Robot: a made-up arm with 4 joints.
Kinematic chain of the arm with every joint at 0, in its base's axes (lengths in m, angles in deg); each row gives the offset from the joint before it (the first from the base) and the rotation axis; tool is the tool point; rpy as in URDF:
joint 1: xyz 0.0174 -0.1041 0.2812 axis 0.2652 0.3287 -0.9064
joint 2: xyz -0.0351 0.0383 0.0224 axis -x
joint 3: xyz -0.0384 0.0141 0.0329 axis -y
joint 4: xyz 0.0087 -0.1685 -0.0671 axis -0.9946 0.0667 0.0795
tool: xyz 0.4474 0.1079 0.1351 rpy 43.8 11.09 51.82
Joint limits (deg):
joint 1: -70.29..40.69
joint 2: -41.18..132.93
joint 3: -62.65..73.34
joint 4: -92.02..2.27
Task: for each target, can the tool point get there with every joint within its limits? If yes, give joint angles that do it. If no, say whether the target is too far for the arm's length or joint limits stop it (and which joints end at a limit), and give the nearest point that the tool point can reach.
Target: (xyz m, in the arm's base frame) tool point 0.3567 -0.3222 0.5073
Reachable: yes | joints 5.51 68.64 -32.25 -66.65
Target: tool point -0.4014 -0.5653 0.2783
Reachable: no: joint limits stop it (at a limit: joint 1, joint 2, joint 3, joint 4) | nearest point -0.2704 -0.5645 0.3461 | short by 0.147 m
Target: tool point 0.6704 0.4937 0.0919
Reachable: no: too far | nearest point 0.4267 0.3060 0.2478 | short by 0.345 m
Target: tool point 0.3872 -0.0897 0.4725
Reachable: yes | joints -21.88 -24.61 5.22 -18.27
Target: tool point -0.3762 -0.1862 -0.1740
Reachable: no: joint limits stop it (at a limit: joint 1, joint 2, joint 3) | nearest point -0.3148 0.0451 -0.1340 | short by 0.243 m
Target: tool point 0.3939 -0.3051 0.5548
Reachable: yes | joints 32.11 62.89 4.46 -70.10
